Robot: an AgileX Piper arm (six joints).
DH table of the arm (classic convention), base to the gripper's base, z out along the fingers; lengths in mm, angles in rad. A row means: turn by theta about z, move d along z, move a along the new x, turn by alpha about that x. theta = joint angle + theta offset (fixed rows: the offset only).
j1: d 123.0; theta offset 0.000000; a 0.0; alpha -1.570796
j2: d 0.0; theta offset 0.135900; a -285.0; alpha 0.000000
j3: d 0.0; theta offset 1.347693; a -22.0; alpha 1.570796
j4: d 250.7; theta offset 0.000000; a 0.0; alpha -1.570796
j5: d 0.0; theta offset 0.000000; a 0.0; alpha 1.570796
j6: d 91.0; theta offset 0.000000; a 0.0; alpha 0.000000
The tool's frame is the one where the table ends.
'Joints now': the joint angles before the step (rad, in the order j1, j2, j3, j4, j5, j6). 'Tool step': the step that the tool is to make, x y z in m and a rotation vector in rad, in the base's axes. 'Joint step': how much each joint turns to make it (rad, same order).
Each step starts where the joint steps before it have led.
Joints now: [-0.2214, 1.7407, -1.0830, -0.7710, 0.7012, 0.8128]
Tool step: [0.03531, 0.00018, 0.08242, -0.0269, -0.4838, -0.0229]
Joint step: [0.0128, -0.0598, -0.1802, -0.1671, -0.1594, 0.3077]
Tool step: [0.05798, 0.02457, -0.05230, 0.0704, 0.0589, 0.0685]
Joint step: [0.0776, 0.2298, -0.1357, 0.0398, -0.0253, 0.0217]
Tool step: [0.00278, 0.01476, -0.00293, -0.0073, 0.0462, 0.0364]
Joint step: [0.0367, 0.0091, -0.0112, 0.0443, 0.0344, -0.0645]
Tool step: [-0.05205, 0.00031, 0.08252, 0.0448, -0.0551, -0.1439]
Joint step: [0.0018, -0.2339, -0.0012, 0.1452, 0.2181, -0.0673]
